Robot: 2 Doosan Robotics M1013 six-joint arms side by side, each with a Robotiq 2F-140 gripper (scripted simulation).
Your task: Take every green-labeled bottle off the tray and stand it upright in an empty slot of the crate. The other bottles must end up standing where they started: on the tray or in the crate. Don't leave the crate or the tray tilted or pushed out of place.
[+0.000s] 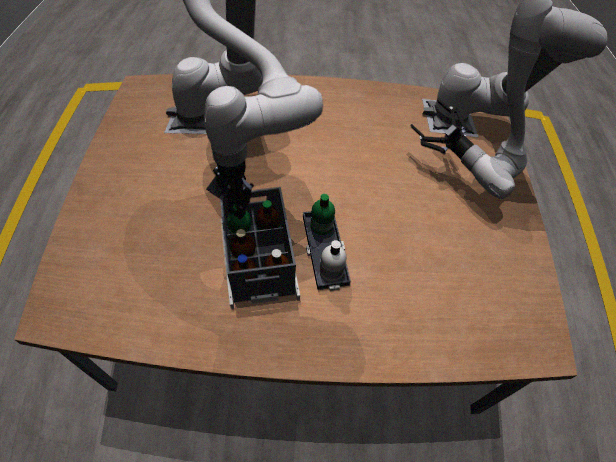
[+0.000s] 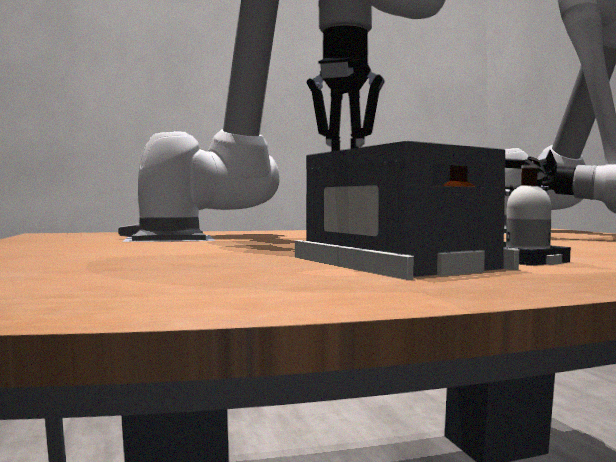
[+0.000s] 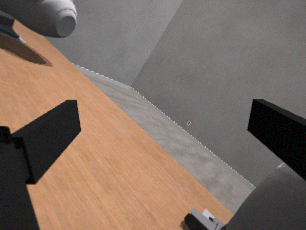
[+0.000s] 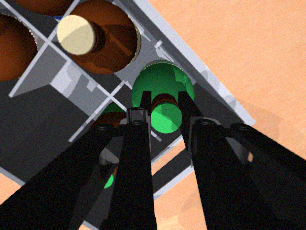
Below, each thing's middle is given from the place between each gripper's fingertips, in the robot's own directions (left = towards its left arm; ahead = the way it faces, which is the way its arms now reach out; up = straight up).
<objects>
Now: the crate [image 2: 390, 197] 8 cm ahead of my right hand [image 1: 237, 213], 6 cm to the left of it and 8 cm below it. From my right hand the other things lie so: tray [image 1: 317, 243] 5 cm ahead, 27 cm to the left, 16 cm below.
Right now my left hand is 47 cm short of the tray, 40 cm to the left of it and 16 cm above it. The rest, counted from my left hand: crate: 50 cm ahead, 61 cm to the right, 9 cm below.
</objects>
